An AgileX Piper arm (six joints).
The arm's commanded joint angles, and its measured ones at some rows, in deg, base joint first. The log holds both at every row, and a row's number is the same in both.
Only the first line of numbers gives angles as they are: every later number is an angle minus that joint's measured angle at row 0.
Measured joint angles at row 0:
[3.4 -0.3 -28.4 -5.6 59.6 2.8]
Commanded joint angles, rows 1 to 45:
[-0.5 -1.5 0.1 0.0 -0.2 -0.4]
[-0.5 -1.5 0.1 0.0 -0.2 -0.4]
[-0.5 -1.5 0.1 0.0 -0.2 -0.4]
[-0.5 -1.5 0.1 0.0 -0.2 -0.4]
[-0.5 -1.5 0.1 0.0 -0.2 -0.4]
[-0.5 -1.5 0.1 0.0 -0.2 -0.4]
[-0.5 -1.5 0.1 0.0 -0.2 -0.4]
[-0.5 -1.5 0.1 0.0 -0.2 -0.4]
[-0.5 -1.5 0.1 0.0 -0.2 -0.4]
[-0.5 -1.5 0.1 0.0 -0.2 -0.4]
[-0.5 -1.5 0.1 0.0 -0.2 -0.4]
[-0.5 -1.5 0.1 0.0 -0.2 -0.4]
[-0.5 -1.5 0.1 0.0 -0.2 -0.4]
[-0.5 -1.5 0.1 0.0 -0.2 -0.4]
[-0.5 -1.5 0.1 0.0 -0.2 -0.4]
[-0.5 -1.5 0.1 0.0 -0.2 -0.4]
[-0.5 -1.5 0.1 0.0 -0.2 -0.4]
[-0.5 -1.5 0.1 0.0 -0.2 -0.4]
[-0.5 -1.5 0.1 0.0 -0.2 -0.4]
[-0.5 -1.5 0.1 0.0 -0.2 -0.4]
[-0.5 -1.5 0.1 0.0 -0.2 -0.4]
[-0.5 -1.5 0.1 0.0 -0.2 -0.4]
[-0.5 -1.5 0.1 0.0 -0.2 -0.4]
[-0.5 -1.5 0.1 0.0 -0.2 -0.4]
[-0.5 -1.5 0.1 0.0 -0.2 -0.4]
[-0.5 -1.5 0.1 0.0 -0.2 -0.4]
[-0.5 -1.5 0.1 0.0 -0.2 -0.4]
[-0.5 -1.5 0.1 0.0 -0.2 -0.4]
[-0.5 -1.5 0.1 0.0 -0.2 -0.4]
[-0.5 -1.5 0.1 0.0 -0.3 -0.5]
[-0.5 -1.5 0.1 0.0 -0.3 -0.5]
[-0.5 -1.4 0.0 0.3 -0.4 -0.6]
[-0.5 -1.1 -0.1 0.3 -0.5 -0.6]
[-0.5 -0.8 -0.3 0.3 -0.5 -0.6]
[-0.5 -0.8 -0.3 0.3 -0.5 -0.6]
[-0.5 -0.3 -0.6 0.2 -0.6 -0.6]
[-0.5 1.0 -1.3 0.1 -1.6 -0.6]
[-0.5 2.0 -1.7 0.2 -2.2 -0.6]
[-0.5 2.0 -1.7 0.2 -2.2 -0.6]
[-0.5 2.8 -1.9 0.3 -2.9 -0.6]
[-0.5 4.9 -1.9 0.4 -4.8 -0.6]
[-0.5 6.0 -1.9 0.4 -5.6 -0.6]
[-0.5 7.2 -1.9 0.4 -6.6 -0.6]
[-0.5 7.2 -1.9 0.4 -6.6 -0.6]
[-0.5 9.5 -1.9 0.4 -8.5 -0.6]
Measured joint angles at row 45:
[0.0 6.8 -1.5 0.2 -5.1 -0.2]
